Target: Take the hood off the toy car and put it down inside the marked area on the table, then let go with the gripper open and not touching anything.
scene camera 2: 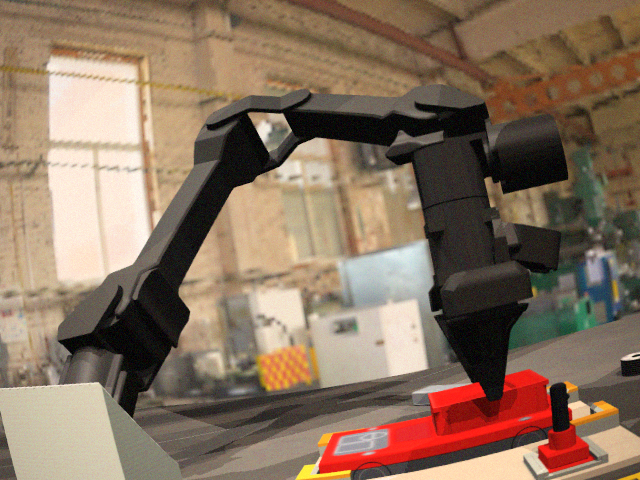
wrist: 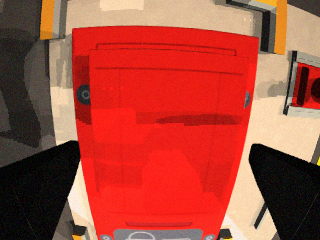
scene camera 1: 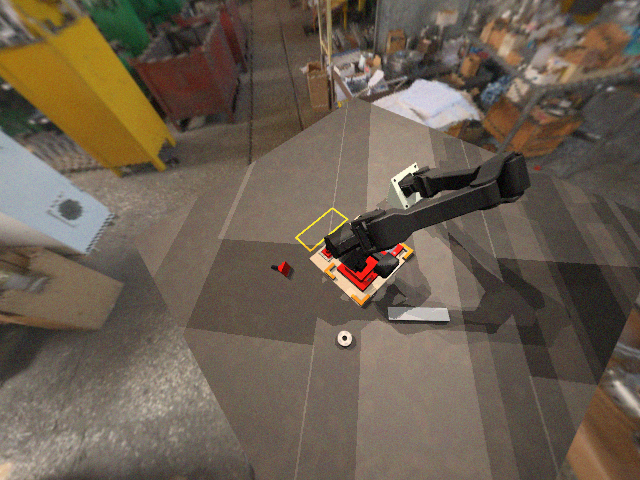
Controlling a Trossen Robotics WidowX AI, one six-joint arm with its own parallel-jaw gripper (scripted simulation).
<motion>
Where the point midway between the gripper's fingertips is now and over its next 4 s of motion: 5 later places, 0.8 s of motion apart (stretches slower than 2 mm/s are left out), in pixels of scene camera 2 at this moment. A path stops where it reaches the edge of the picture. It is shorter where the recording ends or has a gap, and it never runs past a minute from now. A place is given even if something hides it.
The gripper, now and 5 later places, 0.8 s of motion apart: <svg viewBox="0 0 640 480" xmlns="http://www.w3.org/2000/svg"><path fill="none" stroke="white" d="M486 391L487 402L484 388L479 354L500 324L489 346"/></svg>
</motion>
